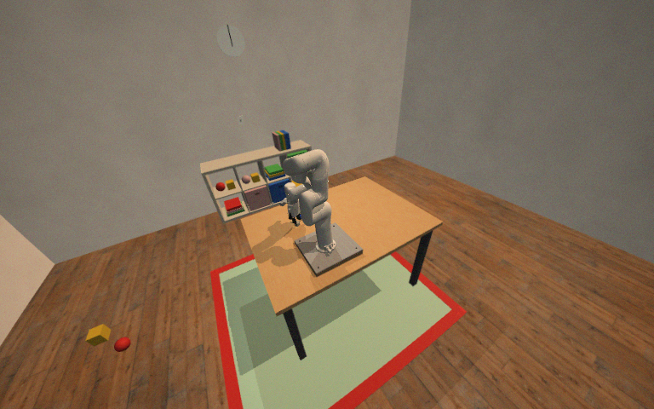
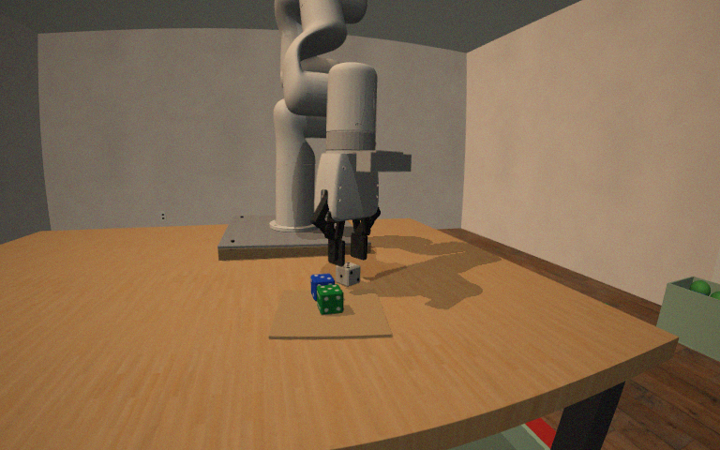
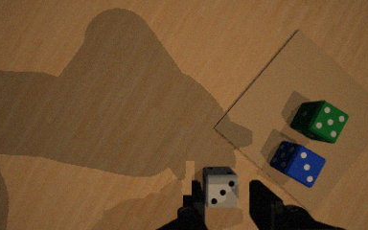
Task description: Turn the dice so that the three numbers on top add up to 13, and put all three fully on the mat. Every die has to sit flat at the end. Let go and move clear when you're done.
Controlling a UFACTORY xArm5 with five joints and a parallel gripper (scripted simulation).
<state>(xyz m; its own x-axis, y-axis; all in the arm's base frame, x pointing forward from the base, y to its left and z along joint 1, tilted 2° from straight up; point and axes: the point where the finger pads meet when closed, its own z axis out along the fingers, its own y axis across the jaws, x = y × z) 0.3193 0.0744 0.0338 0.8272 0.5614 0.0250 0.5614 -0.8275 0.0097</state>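
Right now the white die is 40 mm below my hand. From my hand the other things lie so: green die: 110 mm ahead, 40 mm to the right, 40 mm below; blue die: 60 mm ahead, 50 mm to the right, 40 mm below; tan mat: 110 mm ahead, 40 mm to the right, 50 mm below.
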